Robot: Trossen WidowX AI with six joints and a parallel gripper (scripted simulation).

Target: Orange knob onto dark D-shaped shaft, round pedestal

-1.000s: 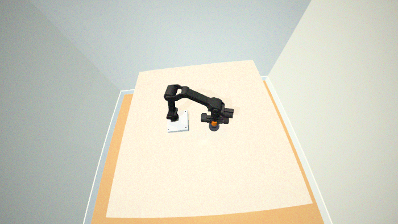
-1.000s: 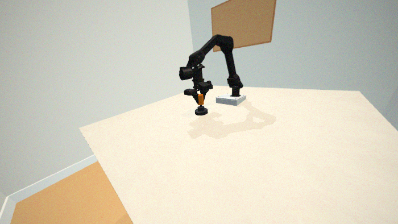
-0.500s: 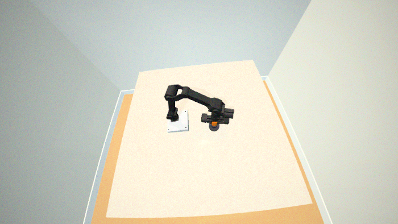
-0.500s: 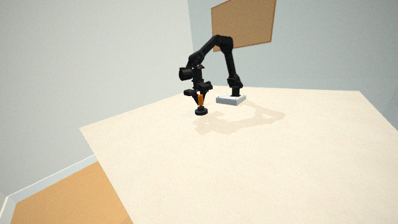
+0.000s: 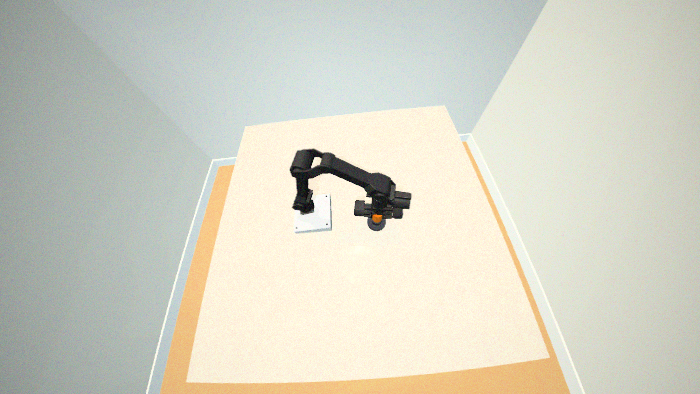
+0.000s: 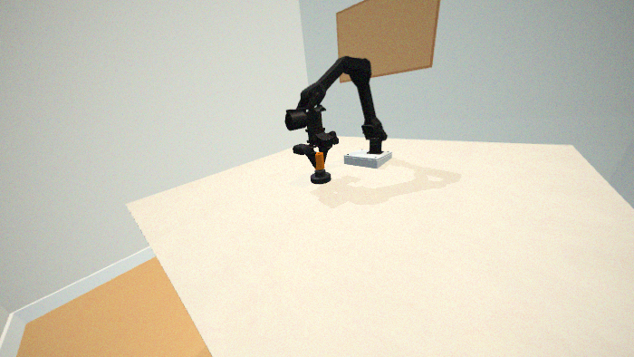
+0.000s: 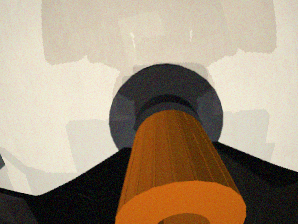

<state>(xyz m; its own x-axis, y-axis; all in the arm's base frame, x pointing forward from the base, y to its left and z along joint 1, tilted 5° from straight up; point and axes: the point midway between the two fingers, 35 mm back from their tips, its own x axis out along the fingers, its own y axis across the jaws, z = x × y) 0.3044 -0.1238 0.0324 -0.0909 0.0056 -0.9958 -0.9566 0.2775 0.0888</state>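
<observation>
My gripper tip is now 30 mm above the dark round pedestal. Also, from my gripper tip: orange knob: 20 mm above.
</observation>
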